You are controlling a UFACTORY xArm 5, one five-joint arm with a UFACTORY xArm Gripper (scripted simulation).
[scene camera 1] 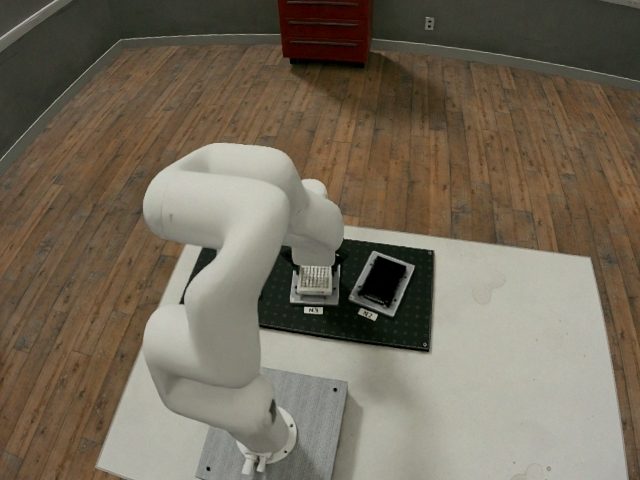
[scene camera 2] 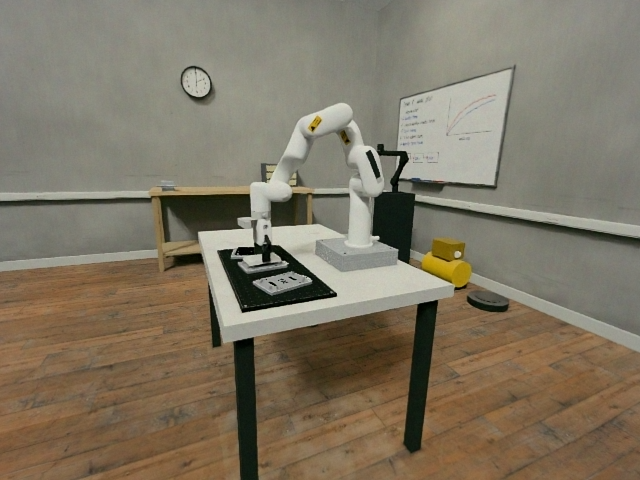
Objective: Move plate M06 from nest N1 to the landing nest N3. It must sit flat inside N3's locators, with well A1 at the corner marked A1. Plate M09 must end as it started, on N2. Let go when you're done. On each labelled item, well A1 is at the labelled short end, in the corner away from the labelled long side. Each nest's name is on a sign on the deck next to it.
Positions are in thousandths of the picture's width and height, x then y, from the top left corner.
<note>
In view: my gripper (scene camera 1: 493, 566), a white plate M06 (scene camera 1: 496, 584) and a black plate M09 (scene camera 1: 598, 564).
</note>
